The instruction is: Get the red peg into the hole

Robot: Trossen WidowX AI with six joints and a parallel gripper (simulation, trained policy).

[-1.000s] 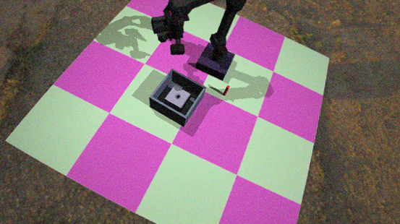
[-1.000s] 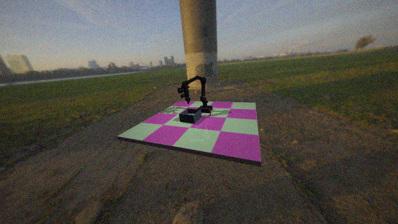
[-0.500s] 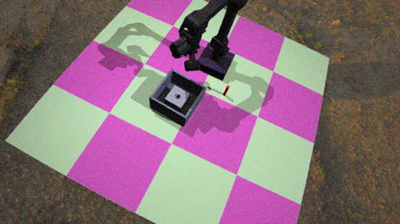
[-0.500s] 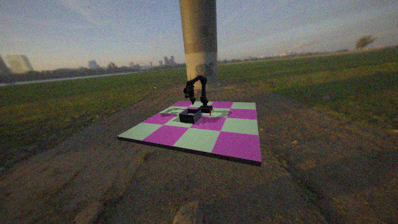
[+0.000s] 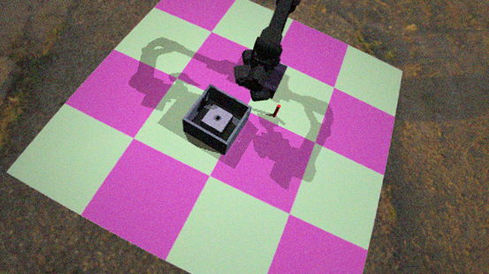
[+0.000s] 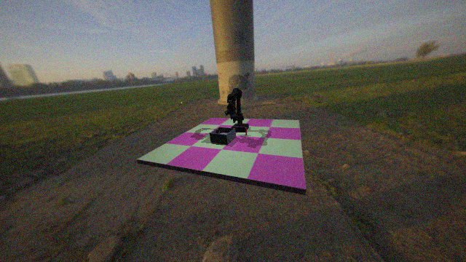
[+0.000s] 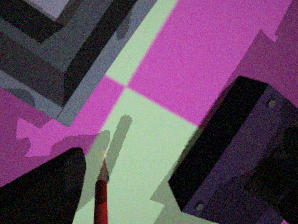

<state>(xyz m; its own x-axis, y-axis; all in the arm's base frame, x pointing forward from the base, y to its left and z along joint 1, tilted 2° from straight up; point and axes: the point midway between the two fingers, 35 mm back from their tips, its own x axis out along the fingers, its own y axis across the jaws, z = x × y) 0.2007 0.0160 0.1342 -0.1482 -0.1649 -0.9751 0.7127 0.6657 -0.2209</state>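
My gripper tip is now 4 cm past the red peg, 13 cm to the right of it and 12 cm above it. From my gripper tip the other things lie so: light grey plate 14 cm ahead, 5 cm to the right, 11 cm below; then grey box 14 cm ahead, 5 cm to the right, 13 cm below.
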